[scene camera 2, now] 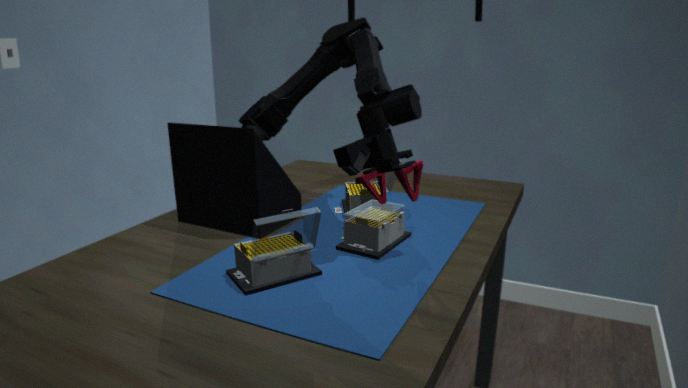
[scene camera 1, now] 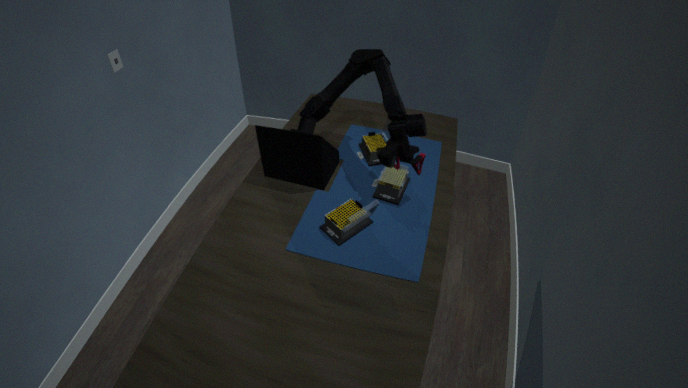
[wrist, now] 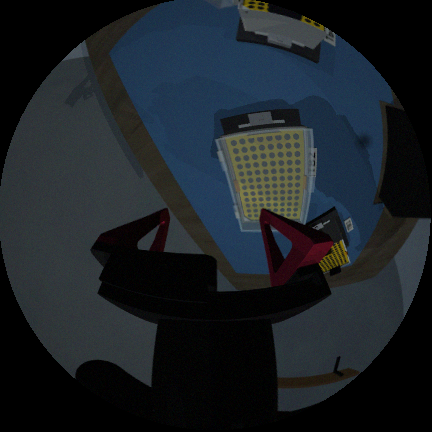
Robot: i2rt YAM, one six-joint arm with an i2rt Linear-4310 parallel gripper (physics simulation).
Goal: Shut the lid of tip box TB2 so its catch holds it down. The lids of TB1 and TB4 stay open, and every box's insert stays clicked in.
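Places are measured from the arm's base along level axes (x right, y ahead, z up), in metres.
Where they show: gripper, fingertip midpoint: (scene camera 2: 399, 202) (scene camera 1: 408, 171) (wrist: 214, 212); arm's base, origin of the base link: (scene camera 2: 240, 156) (scene camera 1: 303, 138).
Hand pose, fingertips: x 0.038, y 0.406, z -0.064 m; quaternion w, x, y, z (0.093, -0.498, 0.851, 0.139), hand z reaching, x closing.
Each offset is from my fingertips to the centre of the thing. "pt": to the spot under its first point. Level surfaces: height alone.
Tip box TB2 @[dx -0.010, dy -0.067, dz -0.063 m] (scene camera 1: 392, 181) (scene camera 2: 362, 236) (wrist: 267, 175) stands in the middle of the row, its label readable in the wrist view. Its clear lid lies down over the yellow insert; I cannot tell whether the catch holds. My gripper (scene camera 1: 408, 170) (scene camera 2: 399, 200) (wrist: 214, 212) is open and empty, above TB2's far end, with one red finger near the box and the other out past its side. The near box @[pt dx +0.292, dy -0.181, dz -0.032 m] (scene camera 1: 344, 231) (scene camera 2: 281, 267) (wrist: 281, 30) has its lid raised. The far box @[dx -0.209, dy -0.148, dz -0.037 m] (scene camera 1: 374, 144) (scene camera 2: 356, 190) (wrist: 334, 257) is partly hidden and its lid barely shows. Their labels are unreadable.
The boxes stand on a blue mat @[dz -0.102 m] (scene camera 1: 385, 257) (scene camera 2: 345, 320) (wrist: 170, 120) on the wooden table @[dz -0.104 m] (scene camera 1: 240, 300) (scene camera 2: 90, 330). A large black block (scene camera 1: 295, 157) (scene camera 2: 215, 180) (wrist: 407, 160) stands beside the mat by the arm's base. Walls rise behind the table.
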